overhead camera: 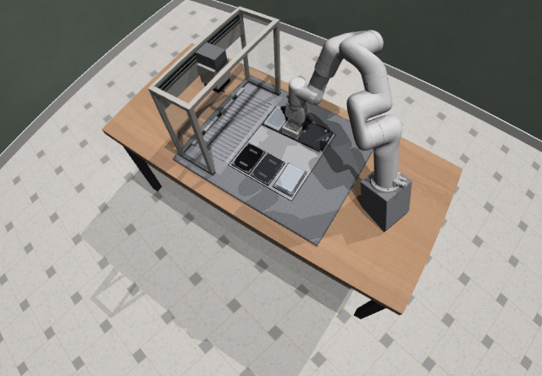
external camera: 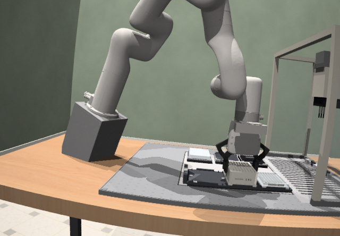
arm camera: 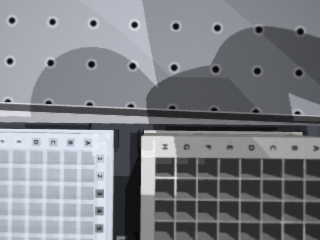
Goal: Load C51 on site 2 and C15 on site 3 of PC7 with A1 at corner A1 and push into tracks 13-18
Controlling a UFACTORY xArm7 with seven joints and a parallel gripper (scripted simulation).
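Now: the deep-well block C51 1 cm below my hand. Also, from my hand: dark plate carrier PC7 (3 cm below, 1 cm behind); then nest S2 (27 cm to the left, 4 cm below, 1 cm behind); then 96-well plate C15 (10 cm ahead, 2 cm below).
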